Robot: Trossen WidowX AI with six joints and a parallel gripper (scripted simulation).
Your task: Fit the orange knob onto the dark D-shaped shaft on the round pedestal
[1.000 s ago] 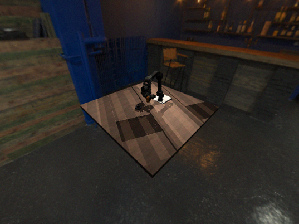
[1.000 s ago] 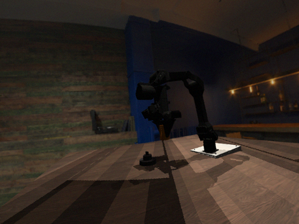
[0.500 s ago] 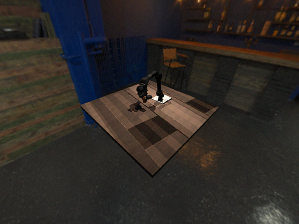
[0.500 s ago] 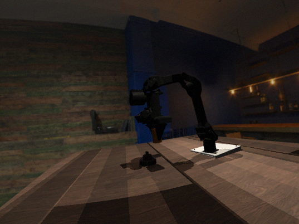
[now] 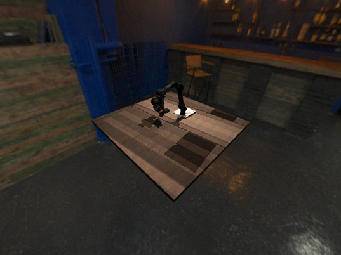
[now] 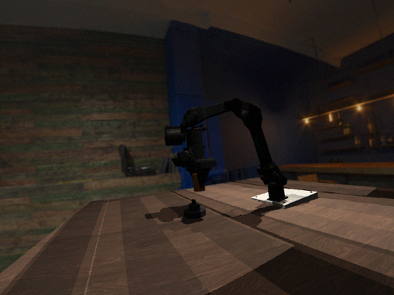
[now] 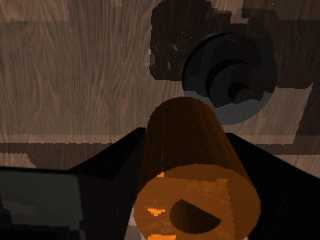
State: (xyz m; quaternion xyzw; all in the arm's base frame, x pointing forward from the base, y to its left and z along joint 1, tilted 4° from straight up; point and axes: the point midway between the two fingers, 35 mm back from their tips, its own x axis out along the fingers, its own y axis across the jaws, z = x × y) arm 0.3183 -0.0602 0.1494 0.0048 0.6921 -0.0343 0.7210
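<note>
My gripper tip is now 10 mm short of the dark round pedestal, 50 mm to the left of it and 80 mm above it. Round my gripper tip: orange knob: 20 mm above.
</note>
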